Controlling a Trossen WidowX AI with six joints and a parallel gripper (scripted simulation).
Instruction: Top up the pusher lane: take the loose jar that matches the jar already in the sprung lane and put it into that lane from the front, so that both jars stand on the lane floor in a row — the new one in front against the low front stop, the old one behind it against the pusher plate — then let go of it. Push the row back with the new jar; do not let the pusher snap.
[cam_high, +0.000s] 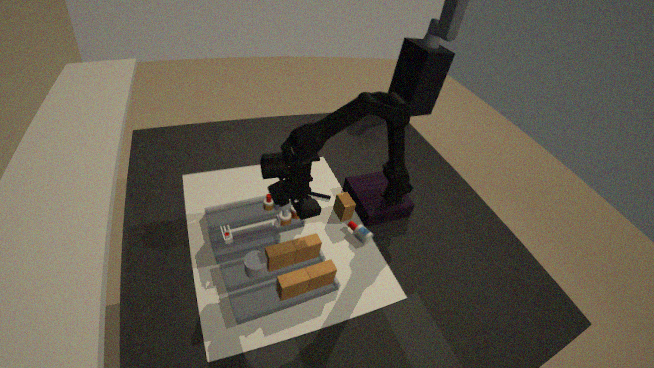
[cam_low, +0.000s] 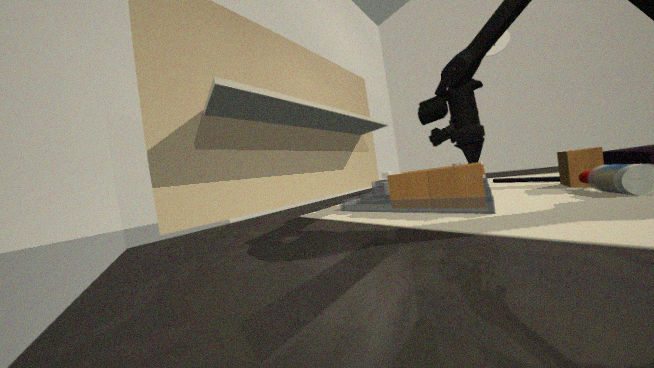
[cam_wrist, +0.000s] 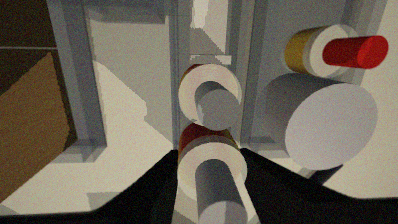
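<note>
The black stick is 100 mm to the right of my gripper tip, 100 mm behind it and 50 mm below it. Round my gripper tip: white pusher rod 140 mm ahead, 30 mm to the left, 10 mm below.
</note>
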